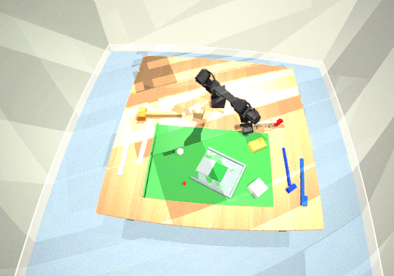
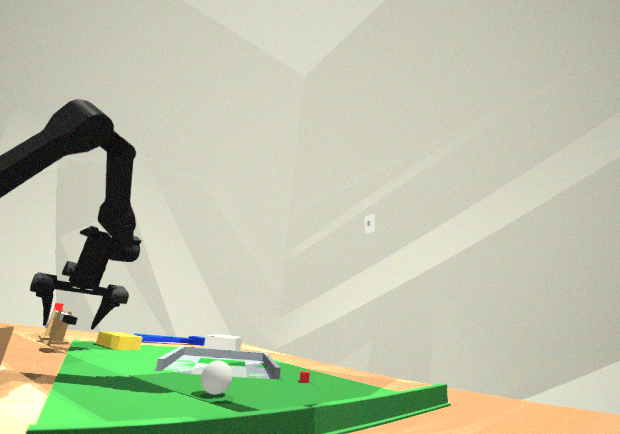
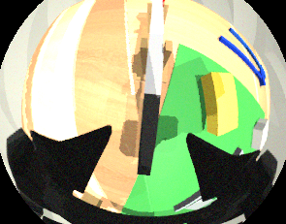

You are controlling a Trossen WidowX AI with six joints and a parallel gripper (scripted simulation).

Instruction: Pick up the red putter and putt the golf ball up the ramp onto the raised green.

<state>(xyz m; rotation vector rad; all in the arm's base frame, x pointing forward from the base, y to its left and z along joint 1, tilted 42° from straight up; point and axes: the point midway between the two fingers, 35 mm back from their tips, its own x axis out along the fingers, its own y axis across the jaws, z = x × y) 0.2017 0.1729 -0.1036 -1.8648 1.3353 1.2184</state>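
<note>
The yellow block lies 10 cm ahead of my gripper tip, 9 cm to the left of it and 3 cm below it. Round my gripper tip: green mat 28 cm ahead, 17 cm to the right, 4 cm below; then white golf ball 36 cm to the right, 25 cm ahead, 2 cm below; then white cube 38 cm ahead, 11 cm to the left, 2 cm below.
</note>
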